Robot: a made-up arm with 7 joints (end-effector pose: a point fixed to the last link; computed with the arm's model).
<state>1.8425 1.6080 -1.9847 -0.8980 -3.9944 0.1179 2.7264</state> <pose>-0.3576 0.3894 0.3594 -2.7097 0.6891 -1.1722</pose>
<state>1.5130 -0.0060 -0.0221 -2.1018 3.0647 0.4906 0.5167</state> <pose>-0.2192 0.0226 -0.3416 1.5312 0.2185 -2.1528</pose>
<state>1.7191 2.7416 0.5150 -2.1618 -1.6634 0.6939 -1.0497</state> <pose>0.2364 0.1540 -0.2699 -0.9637 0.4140 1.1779</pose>
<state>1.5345 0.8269 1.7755 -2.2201 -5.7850 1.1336 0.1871</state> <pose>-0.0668 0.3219 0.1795 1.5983 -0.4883 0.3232</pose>
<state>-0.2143 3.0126 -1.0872 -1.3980 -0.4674 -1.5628 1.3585</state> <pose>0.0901 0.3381 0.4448 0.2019 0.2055 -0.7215</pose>
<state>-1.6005 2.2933 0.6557 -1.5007 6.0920 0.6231 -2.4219</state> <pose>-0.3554 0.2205 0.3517 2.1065 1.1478 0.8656</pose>
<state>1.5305 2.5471 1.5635 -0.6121 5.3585 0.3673 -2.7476</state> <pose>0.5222 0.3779 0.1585 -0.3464 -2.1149 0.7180</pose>
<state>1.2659 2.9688 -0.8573 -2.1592 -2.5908 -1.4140 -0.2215</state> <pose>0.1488 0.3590 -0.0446 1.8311 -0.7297 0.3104</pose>
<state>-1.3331 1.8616 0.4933 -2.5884 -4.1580 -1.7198 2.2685</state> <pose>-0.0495 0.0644 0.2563 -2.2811 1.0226 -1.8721</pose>
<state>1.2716 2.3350 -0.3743 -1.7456 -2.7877 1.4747 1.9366</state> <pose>0.1230 0.4561 -0.1460 -0.4037 -1.4690 -2.3075</pose>
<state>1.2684 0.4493 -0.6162 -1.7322 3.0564 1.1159 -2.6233</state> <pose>-0.2810 -0.0202 -0.4101 -0.7760 -1.3458 0.2850</pose>
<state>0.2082 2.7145 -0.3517 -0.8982 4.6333 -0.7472 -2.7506</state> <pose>0.3050 0.3416 0.4460 1.4469 -0.7993 0.4277</pose>
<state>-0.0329 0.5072 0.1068 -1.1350 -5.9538 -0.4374 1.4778</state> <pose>0.3107 0.2829 -0.4410 -0.9389 -1.5742 1.0964</pose>
